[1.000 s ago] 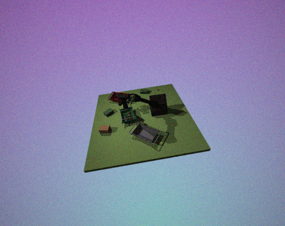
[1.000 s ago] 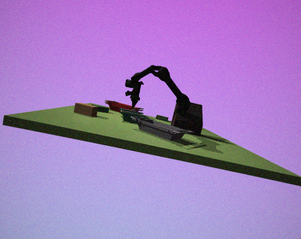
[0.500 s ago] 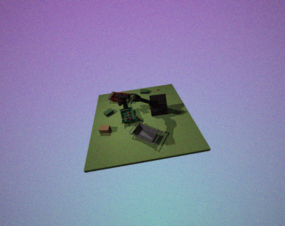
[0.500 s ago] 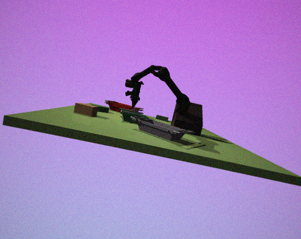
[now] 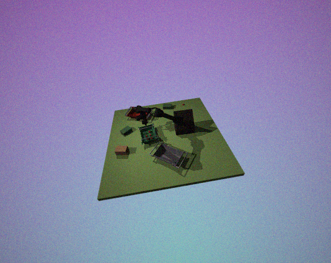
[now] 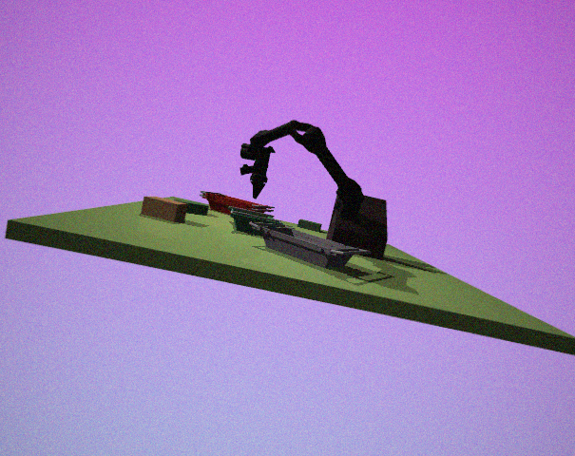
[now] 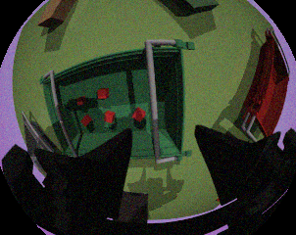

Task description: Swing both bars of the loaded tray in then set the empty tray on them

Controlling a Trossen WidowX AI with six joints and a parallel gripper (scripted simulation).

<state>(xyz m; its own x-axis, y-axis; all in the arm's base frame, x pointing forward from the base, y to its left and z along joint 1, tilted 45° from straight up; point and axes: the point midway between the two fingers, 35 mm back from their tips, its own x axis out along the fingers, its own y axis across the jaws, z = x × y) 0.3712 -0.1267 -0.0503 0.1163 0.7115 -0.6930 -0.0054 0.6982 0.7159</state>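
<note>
The grey tray lies 160 mm behind my gripper tip, 450 mm to the left of it and 70 mm below it. Also, from my gripper tip: tan block: 310 mm ahead, 240 mm to the left, 90 mm below.
</note>
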